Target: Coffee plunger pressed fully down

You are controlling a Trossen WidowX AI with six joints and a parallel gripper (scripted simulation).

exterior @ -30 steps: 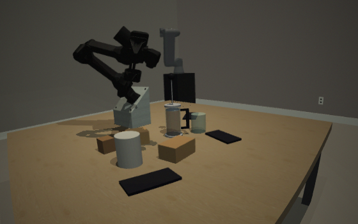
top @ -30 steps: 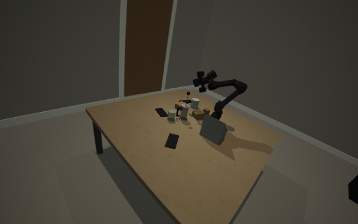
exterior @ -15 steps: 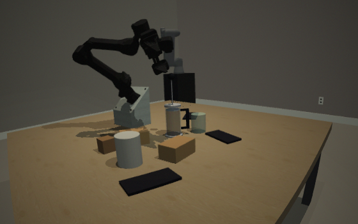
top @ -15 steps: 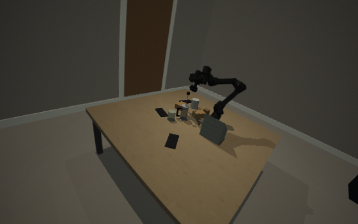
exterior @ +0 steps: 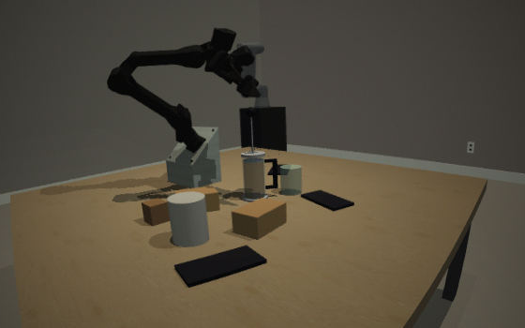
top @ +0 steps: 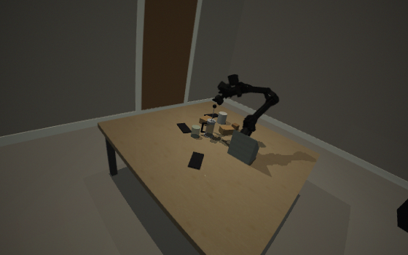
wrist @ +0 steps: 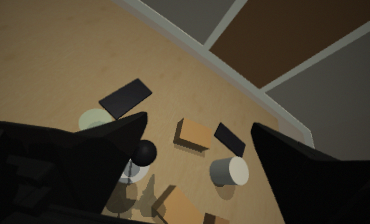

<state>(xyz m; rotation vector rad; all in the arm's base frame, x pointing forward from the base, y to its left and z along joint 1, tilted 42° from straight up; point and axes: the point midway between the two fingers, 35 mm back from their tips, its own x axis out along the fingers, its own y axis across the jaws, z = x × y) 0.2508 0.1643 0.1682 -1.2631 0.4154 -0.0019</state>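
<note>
The glass coffee press is 190 mm below my gripper tip, 30 mm to the left of it and 20 mm behind it. From my gripper tip the other things lie so: pale green cup 270 mm below, 130 mm to the left, 10 mm ahead; white cylinder 270 mm below, 260 mm to the right, 100 mm ahead.
</note>
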